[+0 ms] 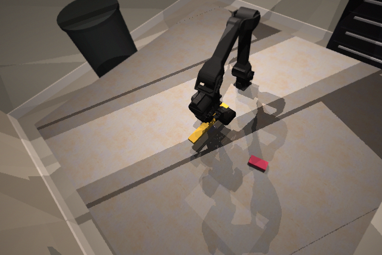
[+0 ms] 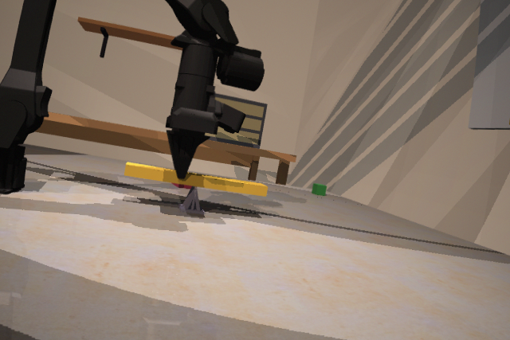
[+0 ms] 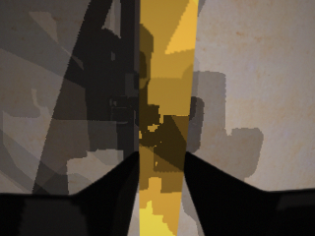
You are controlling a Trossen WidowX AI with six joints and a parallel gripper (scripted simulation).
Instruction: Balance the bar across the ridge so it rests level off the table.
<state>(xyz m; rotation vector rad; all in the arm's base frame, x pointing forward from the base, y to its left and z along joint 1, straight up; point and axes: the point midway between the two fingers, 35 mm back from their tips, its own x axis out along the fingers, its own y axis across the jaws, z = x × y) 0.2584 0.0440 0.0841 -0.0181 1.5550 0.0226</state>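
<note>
Right now my gripper tip is 3 cm short of the yellow bar. Also, from my gripper tip: flat red block: 2 cm ahead, 25 cm to the left, 4 cm below; small green cube: 48 cm ahead, 46 cm to the left, 3 cm below.
</note>
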